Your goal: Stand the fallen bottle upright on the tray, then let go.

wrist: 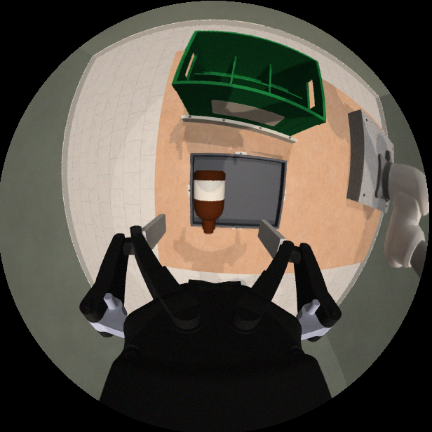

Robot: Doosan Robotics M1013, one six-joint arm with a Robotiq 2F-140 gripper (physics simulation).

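Note:
A brown bottle [209, 194] with a white label lies on its side at the left part of the grey tray [255, 192]. Its neck points toward the gripper and reaches over the tray's near rim. My gripper [212, 225] is open wide and holds nothing. Its two fingertips stand apart in the view, one to the left and one to the right of the bottle's neck, and the gripper looks to be above the table. How high it is over the bottle I cannot tell exactly.
A green crate [252, 95] with dividers stands beyond the tray, behind a low pale strip [240, 127] on the wooden table [320, 170]. At the right a grey base block [367, 160] carries the pale robot arm [404, 215].

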